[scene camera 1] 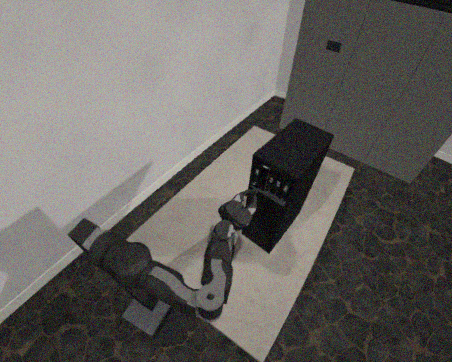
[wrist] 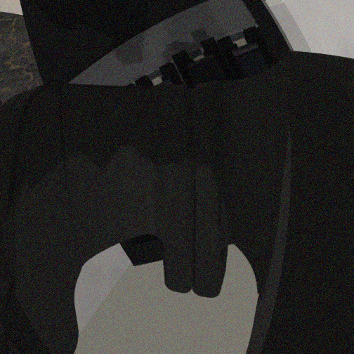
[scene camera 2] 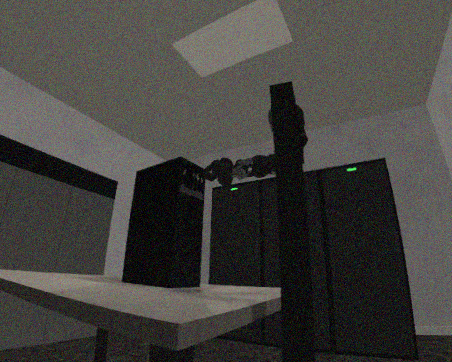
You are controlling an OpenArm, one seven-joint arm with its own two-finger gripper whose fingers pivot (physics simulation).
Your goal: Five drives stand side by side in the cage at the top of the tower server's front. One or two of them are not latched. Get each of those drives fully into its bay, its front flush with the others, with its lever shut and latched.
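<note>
The black tower server point(scene camera 1: 292, 147) point(scene camera 2: 155, 225) stands upright, its front toward the arm. The drives point(scene camera 1: 271, 180) point(scene camera 2: 192, 175) show as a row of small light marks in the cage at the top of its front. In the wrist view, ends of some drives point(wrist: 200, 62) show along a grey strip point(wrist: 165, 35), above the dark gripper body; the rest is hidden behind it. My gripper point(scene camera 1: 253, 194) point(scene camera 2: 207, 175) point(wrist: 202, 192) is shut, its two fingers together with nothing between them. It is close to the tower's front, by the cage's lower left part. Lever and latch states cannot be told.
The tower stands on a pale table point(scene camera 1: 185, 220) point(scene camera 2: 90, 295). A white wall point(scene camera 1: 125, 90) runs along the left in scene camera 1. A grey cabinet point(scene camera 1: 370, 85) stands behind the tower. Dark cabinets with green lights point(scene camera 2: 360, 240) stand behind the arm's column point(scene camera 2: 295, 240).
</note>
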